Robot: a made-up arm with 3 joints. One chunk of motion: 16 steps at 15 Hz.
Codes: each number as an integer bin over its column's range. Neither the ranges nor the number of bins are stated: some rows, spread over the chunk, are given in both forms.
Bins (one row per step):
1: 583 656 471 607 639 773
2: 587 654 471 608 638 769
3: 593 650 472 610 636 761
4: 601 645 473 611 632 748
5: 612 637 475 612 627 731
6: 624 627 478 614 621 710
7: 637 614 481 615 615 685
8: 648 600 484 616 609 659
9: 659 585 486 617 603 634
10: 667 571 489 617 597 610
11: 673 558 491 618 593 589
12: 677 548 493 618 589 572
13: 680 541 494 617 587 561
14: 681 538 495 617 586 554
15: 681 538 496 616 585 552
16: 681 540 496 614 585 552
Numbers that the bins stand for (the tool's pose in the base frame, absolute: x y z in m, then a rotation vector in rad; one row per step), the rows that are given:
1: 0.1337 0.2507 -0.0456 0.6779 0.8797 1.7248
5: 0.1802 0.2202 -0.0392 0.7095 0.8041 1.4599
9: 0.2555 0.1369 -0.0216 0.7410 0.6527 0.8482
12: 0.2843 0.0777 -0.0104 0.7473 0.5644 0.4572
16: 0.2907 0.0649 -0.0056 0.7221 0.5392 0.3311
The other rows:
2: 0.1401 0.2474 -0.0456 0.6842 0.8734 1.6995
3: 0.1497 0.2410 -0.0440 0.6968 0.8608 1.6491
4: 0.1626 0.2330 -0.0424 0.7032 0.8356 1.5671
6: 0.1994 0.2042 -0.0344 0.7221 0.7662 1.3275
7: 0.2202 0.1834 -0.0296 0.7284 0.7284 1.1698
8: 0.2378 0.1610 -0.0248 0.7347 0.6905 1.0059
10: 0.2683 0.1145 -0.0168 0.7410 0.6149 0.6968
11: 0.2779 0.0937 -0.0136 0.7473 0.5896 0.5644
13: 0.2891 0.0665 -0.0088 0.7410 0.5518 0.3878
14: 0.2907 0.0617 -0.0072 0.7410 0.5455 0.3437
15: 0.2907 0.0617 -0.0056 0.7347 0.5392 0.3311

